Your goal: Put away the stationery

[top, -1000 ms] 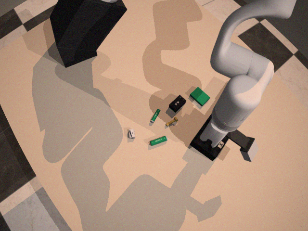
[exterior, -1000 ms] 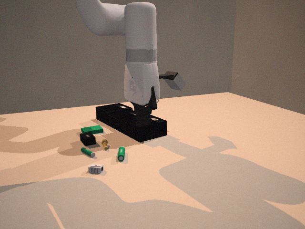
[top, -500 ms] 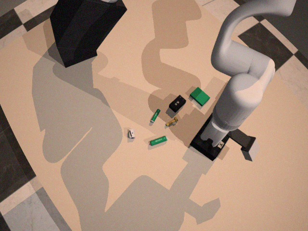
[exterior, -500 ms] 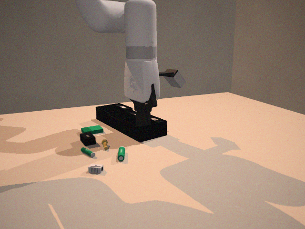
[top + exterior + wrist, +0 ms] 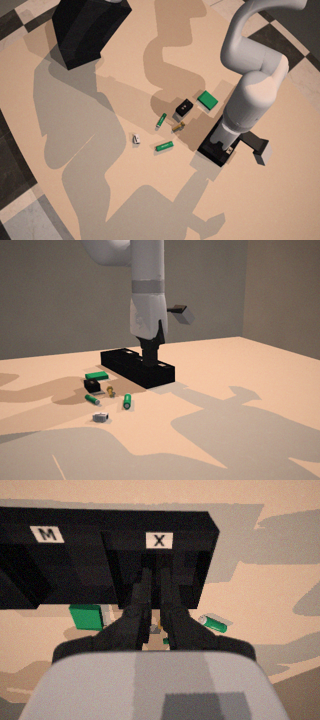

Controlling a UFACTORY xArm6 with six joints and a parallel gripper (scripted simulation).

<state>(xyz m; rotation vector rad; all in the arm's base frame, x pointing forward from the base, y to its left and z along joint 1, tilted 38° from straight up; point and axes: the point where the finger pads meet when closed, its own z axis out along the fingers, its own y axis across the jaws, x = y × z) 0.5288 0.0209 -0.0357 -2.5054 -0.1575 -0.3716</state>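
My hand is 2 cm past the black bin row, 8 cm to the right of it and 4 cm above it. Round my hand: green eraser: 12 cm behind, 8 cm to the left, 6 cm below; yellow bolt: 11 cm behind, 4 cm to the right, 6 cm below; black 9 V battery: 15 cm behind, 2 cm to the left, 5 cm below.
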